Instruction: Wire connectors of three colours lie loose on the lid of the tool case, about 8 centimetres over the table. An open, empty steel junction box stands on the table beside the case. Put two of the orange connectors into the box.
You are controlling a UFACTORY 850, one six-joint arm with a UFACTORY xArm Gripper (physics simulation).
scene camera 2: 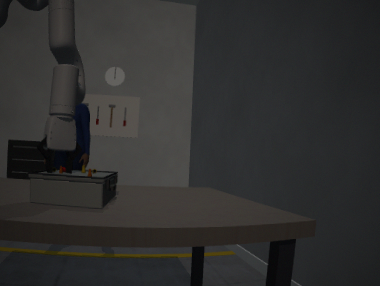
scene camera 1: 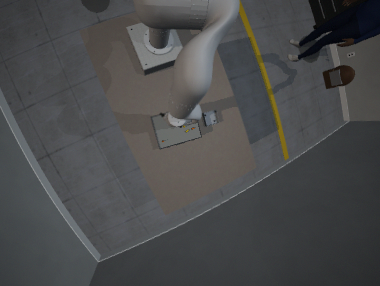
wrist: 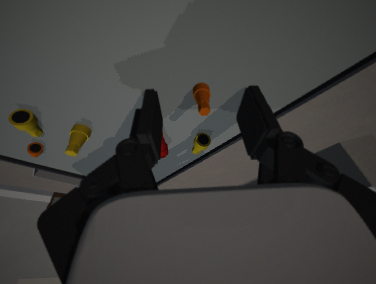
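Observation:
The tool case [scene camera 1: 172, 138] [scene camera 2: 67, 192] has a grey lid. My gripper [scene camera 2: 59, 167] [wrist: 200, 103] points down low over the lid, its fingers apart. In the wrist view an orange connector [wrist: 202, 95] lies in the gap between the fingers, touching neither; another orange connector [wrist: 35, 149] lies at the far left. In scene camera 1, one orange connector [scene camera 1: 193, 128] is near the lid's right edge and one orange connector [scene camera 1: 164, 141] is near its lower left. The open steel junction box [scene camera 1: 210, 120] stands right of the case. The fingers are hidden by the arm in scene camera 1.
Yellow connectors [wrist: 22, 119] [wrist: 79, 139] lie left of the fingers. Another yellow connector [wrist: 201, 142] lies near the gap. A red connector [wrist: 164, 147] is partly hidden by the left finger. The table [scene camera 1: 175, 185] [scene camera 2: 200, 210] extends around the case.

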